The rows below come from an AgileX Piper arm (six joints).
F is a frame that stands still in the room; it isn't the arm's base.
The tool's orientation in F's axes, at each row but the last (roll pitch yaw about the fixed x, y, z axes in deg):
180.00, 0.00, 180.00
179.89, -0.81, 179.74
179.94, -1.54, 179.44
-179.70, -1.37, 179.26
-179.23, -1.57, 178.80
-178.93, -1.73, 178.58
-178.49, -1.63, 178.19
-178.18, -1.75, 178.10
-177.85, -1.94, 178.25
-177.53, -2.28, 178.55
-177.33, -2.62, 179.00
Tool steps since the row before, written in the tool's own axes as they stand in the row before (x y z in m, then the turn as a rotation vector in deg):
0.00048, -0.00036, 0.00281, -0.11, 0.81, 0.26
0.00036, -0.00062, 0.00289, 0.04, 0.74, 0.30
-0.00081, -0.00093, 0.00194, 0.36, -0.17, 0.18
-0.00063, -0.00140, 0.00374, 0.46, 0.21, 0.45
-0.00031, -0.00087, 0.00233, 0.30, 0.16, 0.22
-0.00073, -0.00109, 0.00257, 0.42, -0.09, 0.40
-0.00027, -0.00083, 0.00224, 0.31, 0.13, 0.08
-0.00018, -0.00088, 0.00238, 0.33, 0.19, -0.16
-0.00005, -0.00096, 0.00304, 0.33, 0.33, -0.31
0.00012, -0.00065, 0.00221, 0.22, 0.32, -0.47
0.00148, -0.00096, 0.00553, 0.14, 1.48, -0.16
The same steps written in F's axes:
-0.00048, -0.00036, -0.00281, 0.11, 0.81, -0.26
-0.00040, -0.00061, -0.00289, -0.04, 0.74, -0.30
0.00075, -0.00094, -0.00196, -0.37, -0.17, -0.17
0.00052, -0.00143, -0.00375, -0.47, 0.21, -0.44
0.00023, -0.00091, -0.00233, -0.30, 0.16, -0.21
0.00062, -0.00115, -0.00257, -0.43, -0.09, -0.39
0.00018, -0.00089, -0.00222, -0.31, 0.14, -0.07
0.00008, -0.00096, -0.00236, -0.32, 0.21, 0.16
-0.00008, -0.00107, -0.00300, -0.31, 0.35, 0.31
-0.00023, -0.00074, -0.00217, -0.19, 0.34, 0.46
-0.00175, -0.00119, -0.00541, -0.11, 1.49, 0.10

